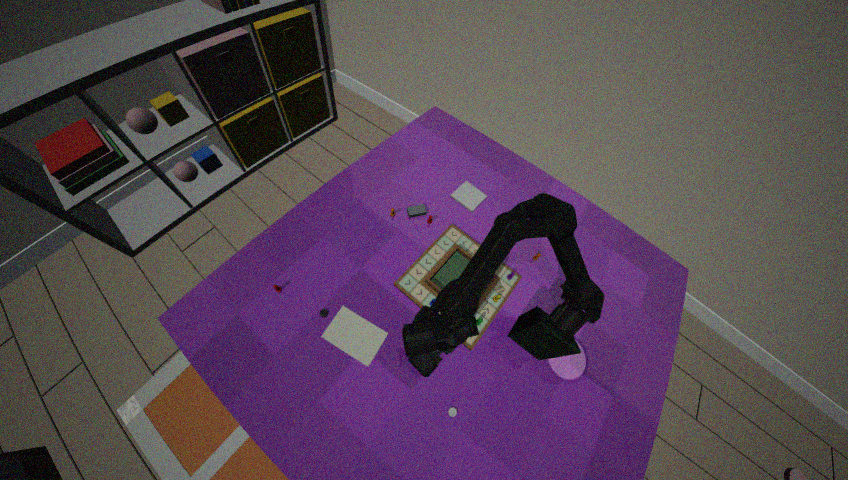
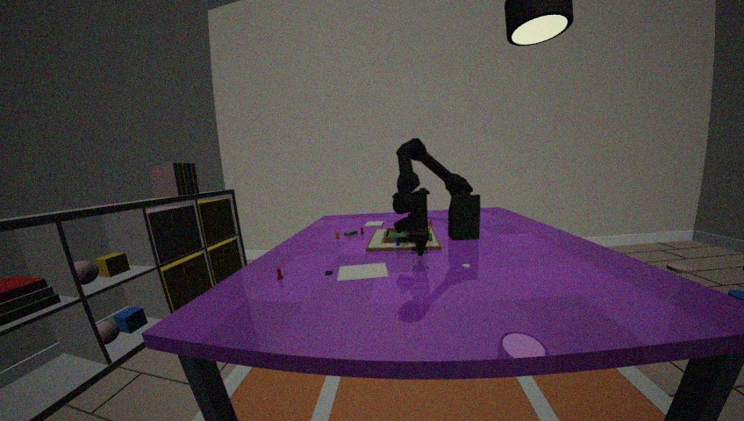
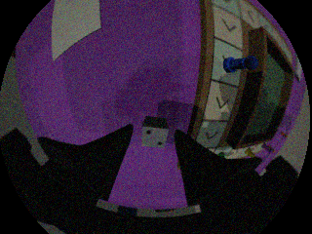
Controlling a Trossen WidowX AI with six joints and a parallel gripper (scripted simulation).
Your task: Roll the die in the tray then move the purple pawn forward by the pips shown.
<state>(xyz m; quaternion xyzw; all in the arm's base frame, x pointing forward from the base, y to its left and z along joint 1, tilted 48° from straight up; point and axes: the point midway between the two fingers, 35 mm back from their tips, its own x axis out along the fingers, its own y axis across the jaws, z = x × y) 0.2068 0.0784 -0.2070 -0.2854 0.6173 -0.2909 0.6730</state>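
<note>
The purple pawn is 4 cm behind my gripper tip, 30 cm to the right of it and 2 cm above it. Round my gripper tip: white die: right at my gripper tip; then green pawn: 5 cm behind, 12 cm to the right, 2 cm above; then blue pawn: 8 cm ahead, 7 cm to the right, 2 cm above.
</note>
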